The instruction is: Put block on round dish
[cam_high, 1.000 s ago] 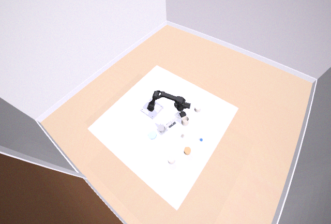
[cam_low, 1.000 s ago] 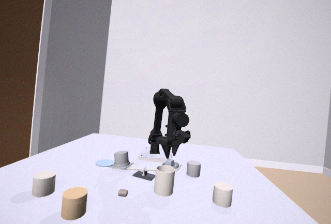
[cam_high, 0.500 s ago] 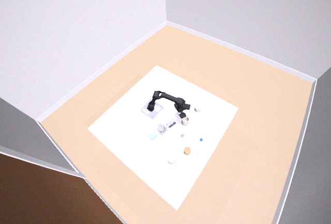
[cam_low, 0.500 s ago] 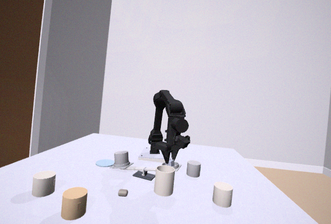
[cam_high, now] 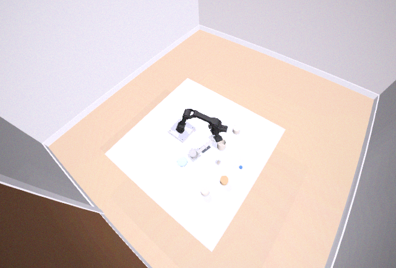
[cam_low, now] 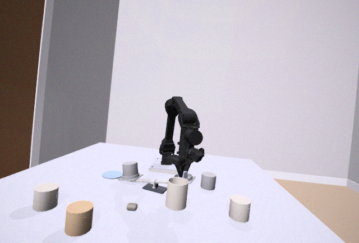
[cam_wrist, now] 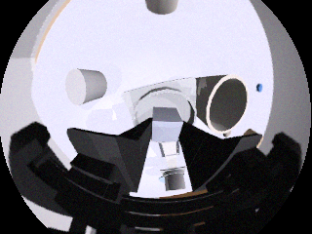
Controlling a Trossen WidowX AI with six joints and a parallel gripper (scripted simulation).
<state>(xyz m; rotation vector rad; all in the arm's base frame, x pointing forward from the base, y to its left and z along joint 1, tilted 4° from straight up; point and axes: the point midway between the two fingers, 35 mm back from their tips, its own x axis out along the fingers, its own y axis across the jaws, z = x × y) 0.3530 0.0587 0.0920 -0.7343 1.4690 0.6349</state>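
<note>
Right now the light blue round dish is 33 cm to the right of my gripper tip, 18 cm behind it and 8 cm below it. From my gripper tip the other things lie so: pale block: 1 cm above; then small lump: 19 cm to the right, 12 cm ahead, 7 cm below; then small blue ball: 32 cm ahead, 14 cm to the right, 8 cm below.
</note>
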